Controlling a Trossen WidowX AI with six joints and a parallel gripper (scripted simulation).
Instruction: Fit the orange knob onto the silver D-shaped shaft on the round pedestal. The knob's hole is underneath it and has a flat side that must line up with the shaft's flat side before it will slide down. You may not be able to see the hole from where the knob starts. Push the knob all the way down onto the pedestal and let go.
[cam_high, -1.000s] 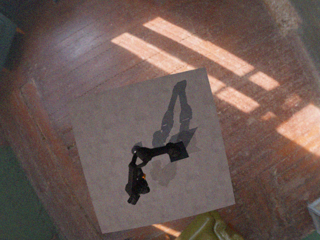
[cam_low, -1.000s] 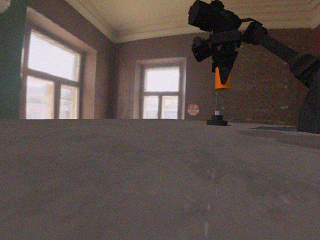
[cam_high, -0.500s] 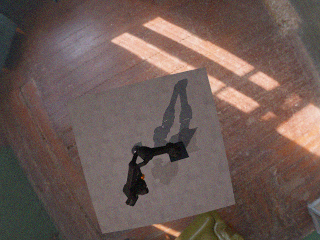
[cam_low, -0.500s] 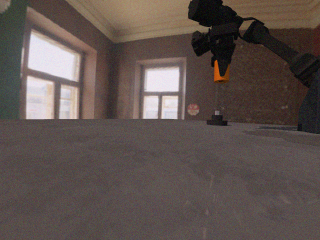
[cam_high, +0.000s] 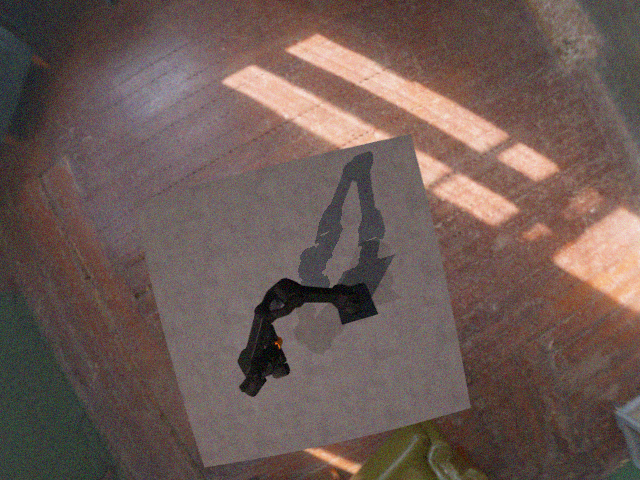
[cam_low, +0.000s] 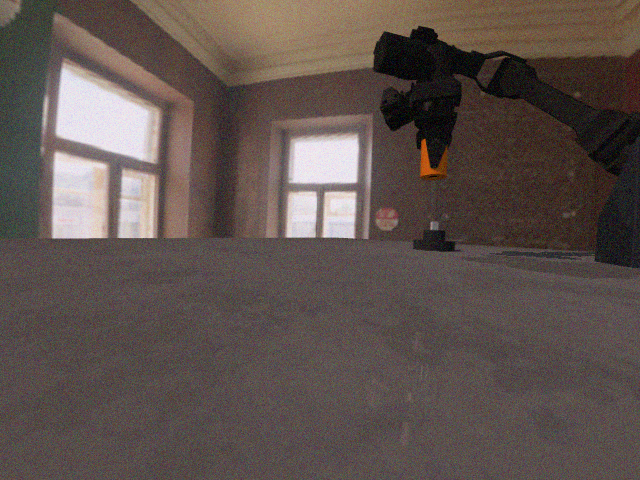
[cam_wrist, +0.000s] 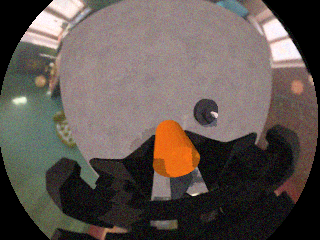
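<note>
The round pedestal is 1 cm behind my gripper tip, 14 cm to the right of it and 10 cm below it. From my gripper tip the other things lie so: orange knob 3 cm above.
</note>
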